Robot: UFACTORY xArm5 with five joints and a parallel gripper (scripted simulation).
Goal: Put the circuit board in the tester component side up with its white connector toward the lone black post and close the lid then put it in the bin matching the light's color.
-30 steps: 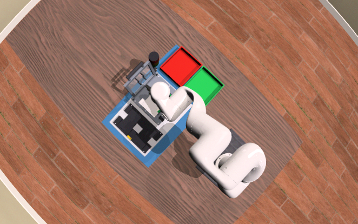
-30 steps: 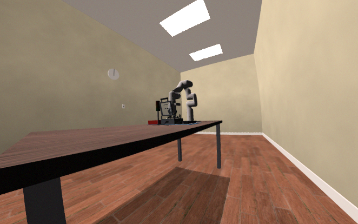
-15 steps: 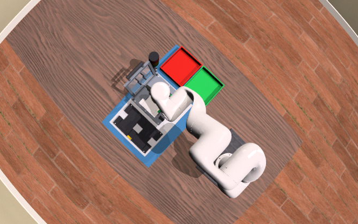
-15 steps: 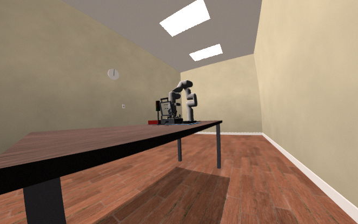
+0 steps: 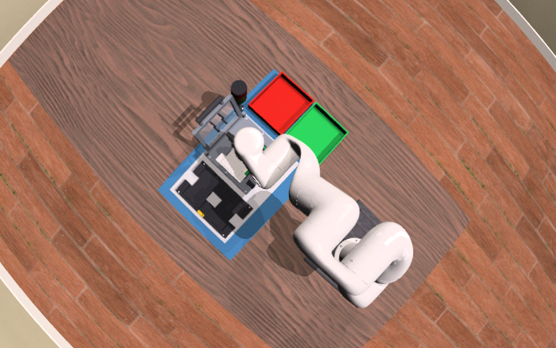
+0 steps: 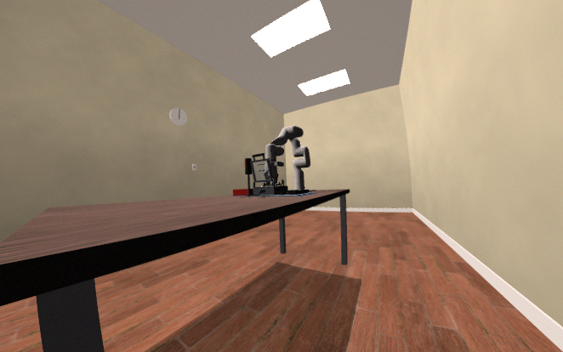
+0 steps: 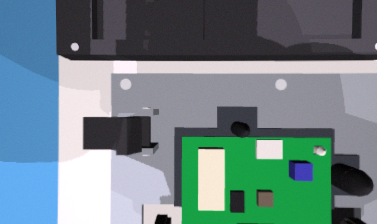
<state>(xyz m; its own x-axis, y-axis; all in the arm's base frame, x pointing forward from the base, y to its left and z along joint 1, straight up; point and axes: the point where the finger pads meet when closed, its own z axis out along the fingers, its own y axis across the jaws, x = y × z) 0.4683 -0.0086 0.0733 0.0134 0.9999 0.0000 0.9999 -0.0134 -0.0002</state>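
My gripper is now right at the green circuit board. Round my hand: green bin 200 mm to the right, 110 mm behind, 60 mm below; tester lid 120 mm ahead, 110 mm above; red bin 200 mm to the right, 60 mm below, 40 mm ahead.
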